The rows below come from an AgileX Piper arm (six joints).
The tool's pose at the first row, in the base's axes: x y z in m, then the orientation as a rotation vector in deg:
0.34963, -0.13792, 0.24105, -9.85, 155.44, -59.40
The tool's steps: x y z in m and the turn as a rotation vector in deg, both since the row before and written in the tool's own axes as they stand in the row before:
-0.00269, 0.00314, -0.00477, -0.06, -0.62, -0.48
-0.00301, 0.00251, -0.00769, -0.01, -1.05, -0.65
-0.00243, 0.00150, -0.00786, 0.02, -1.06, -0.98
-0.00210, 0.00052, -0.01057, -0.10, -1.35, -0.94
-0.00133, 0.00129, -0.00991, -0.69, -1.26, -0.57
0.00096, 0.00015, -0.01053, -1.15, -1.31, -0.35
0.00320, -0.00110, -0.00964, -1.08, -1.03, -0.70
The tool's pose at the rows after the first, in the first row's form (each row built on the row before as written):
0.35092, -0.13201, 0.24286, -10.81, 155.01, -59.23
0.35168, -0.12462, 0.24725, -12.19, 154.19, -59.01
0.35170, -0.11797, 0.25233, -14.01, 153.39, -58.91
0.35048, -0.11040, 0.25992, -15.91, 152.37, -58.52
0.34842, -0.10291, 0.26635, -17.37, 151.71, -57.29
0.34389, -0.09668, 0.27359, -18.64, 151.23, -55.38
0.33754, -0.09285, 0.28062, -20.24, 150.96, -53.78

